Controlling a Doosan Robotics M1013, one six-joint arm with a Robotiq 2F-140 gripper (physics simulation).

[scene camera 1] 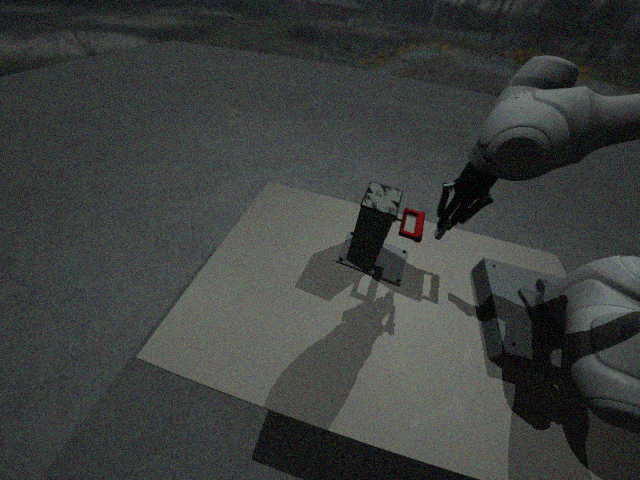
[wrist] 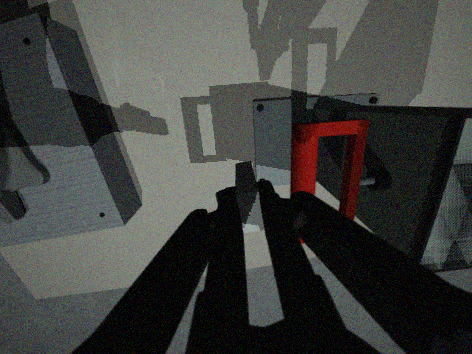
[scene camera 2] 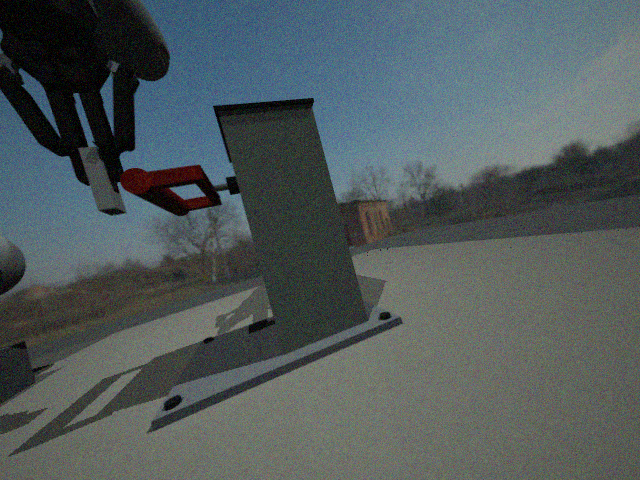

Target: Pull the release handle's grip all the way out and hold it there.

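The release handle (scene camera 1: 420,225) (scene camera 2: 136,180) (wrist: 304,160) is a red rectangular frame with a thick round grip bar on its outer side. A short rod (scene camera 2: 222,187) joins it to the side of an upright dark post (scene camera 1: 368,237) (scene camera 2: 299,217) (wrist: 420,150). My gripper (scene camera 1: 438,233) (scene camera 2: 107,198) (wrist: 245,176) is shut with nothing between its fingers. Its fingertips point down on the outer side of the grip bar, the side away from the post. In the scene camera 1 view a gap shows between them and the handle; whether they touch elsewhere cannot be told.
The post stands on a bolted base plate (scene camera 1: 398,263) (scene camera 2: 232,379) (wrist: 272,130) on a pale table top (scene camera 1: 232,310) (scene camera 2: 516,361). A grey block (scene camera 1: 509,289) (wrist: 50,185) lies near the white rounded arm part (scene camera 1: 604,361). Shadows of arm and handle cross the table.
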